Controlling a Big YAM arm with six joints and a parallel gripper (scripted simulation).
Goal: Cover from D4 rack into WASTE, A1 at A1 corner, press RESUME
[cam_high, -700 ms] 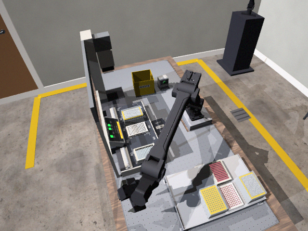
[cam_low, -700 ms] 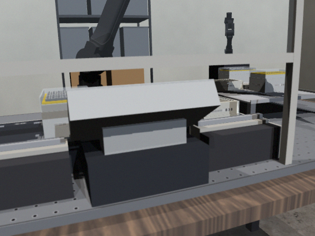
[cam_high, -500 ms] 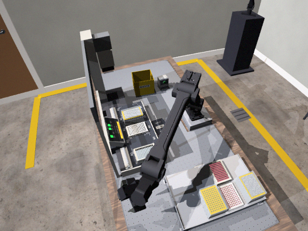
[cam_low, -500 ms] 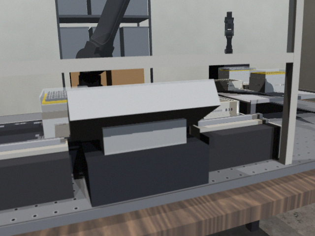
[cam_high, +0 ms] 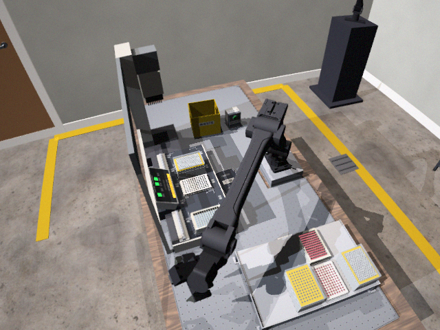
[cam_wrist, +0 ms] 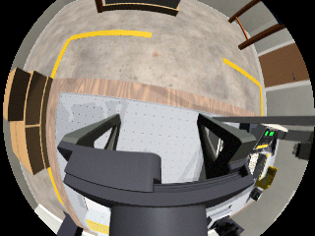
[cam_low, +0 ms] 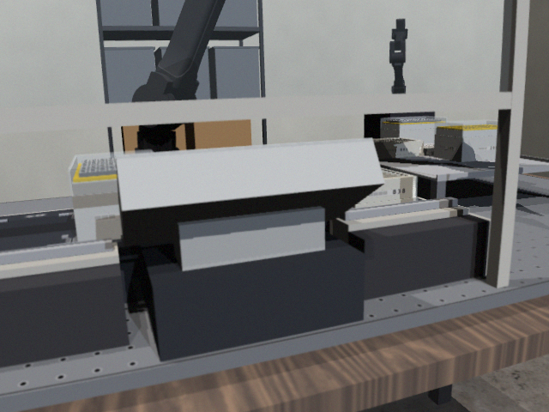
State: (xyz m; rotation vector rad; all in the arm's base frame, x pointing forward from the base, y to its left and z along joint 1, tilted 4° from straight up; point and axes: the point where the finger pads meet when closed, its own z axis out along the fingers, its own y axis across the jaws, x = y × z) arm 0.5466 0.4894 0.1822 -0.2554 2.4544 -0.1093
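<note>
My hand is 57 cm to the left of the clear cover, 14 cm past it and 6 cm above it. From my hand the other things lie so: white well plate (47 cm to the right, 14 cm behind, 12 cm below); tall handler column (87 cm to the right, 9 cm above, 3 cm ahead); reservoir (28 cm to the right, 15 cm behind, 12 cm below).
</note>
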